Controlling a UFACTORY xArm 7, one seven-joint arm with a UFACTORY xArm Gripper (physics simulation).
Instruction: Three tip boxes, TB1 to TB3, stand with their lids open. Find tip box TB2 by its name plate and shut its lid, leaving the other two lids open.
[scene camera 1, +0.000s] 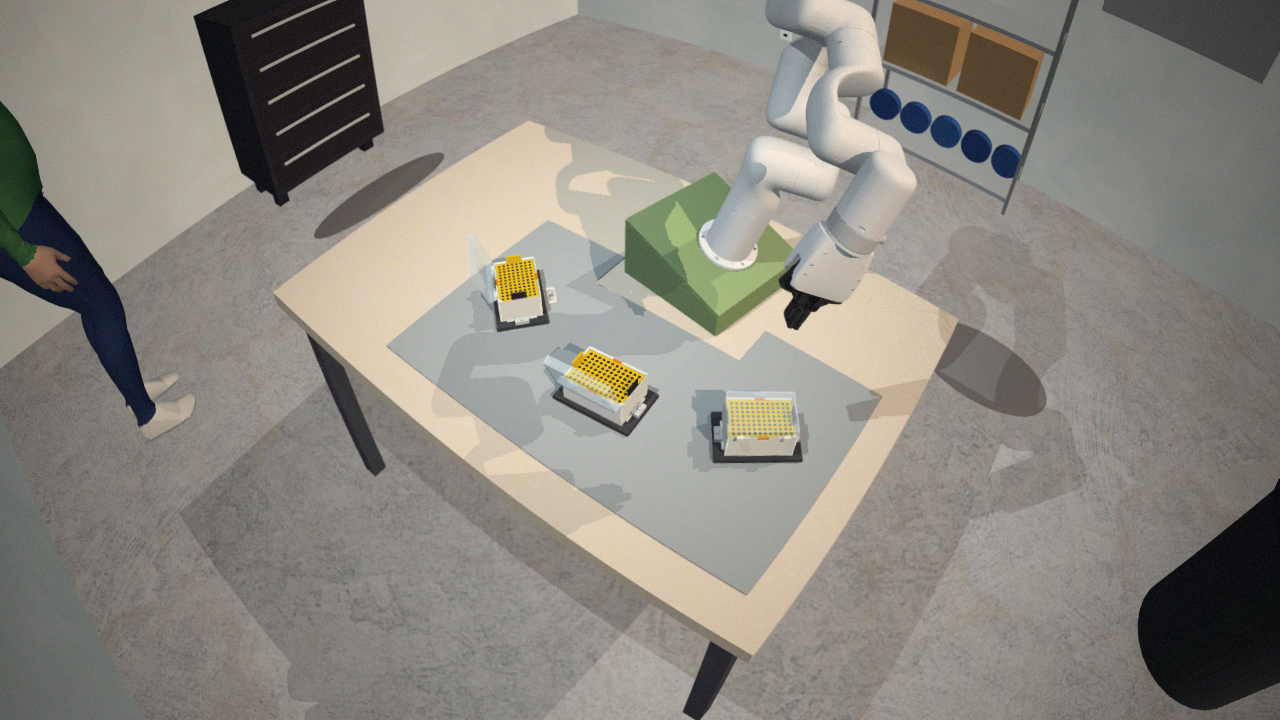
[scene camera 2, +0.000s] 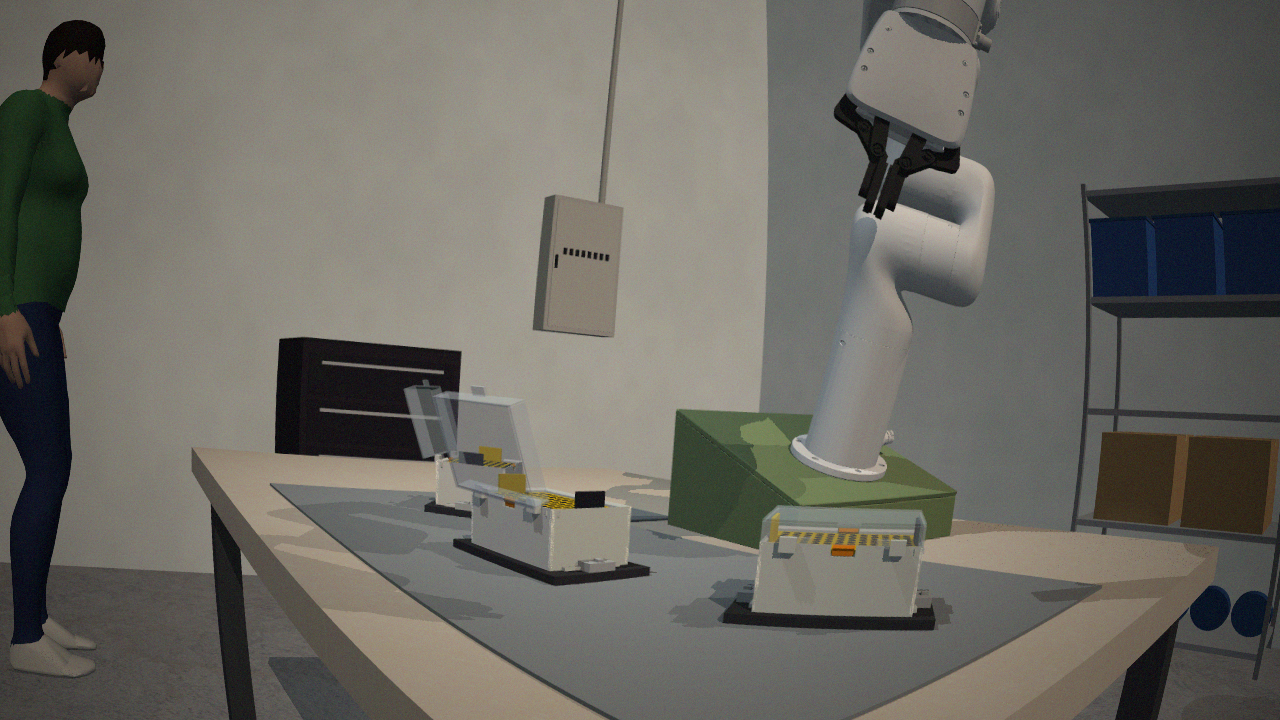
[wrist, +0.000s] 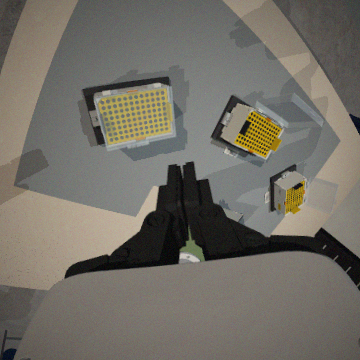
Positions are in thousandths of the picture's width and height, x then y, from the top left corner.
Observation:
In view: my gripper (scene camera 2: 682, 295), a clear lid (scene camera 2: 328, 555), a clear lid (scene camera 1: 445, 524), a clear lid (scene camera 2: 635, 730) and a grey mat (scene camera 2: 516, 888).
My gripper is seen too in scene camera 1 (scene camera 1: 617, 448) and in the wrist view (wrist: 512, 504). The grey mat also shows in the wrist view (wrist: 576, 162).

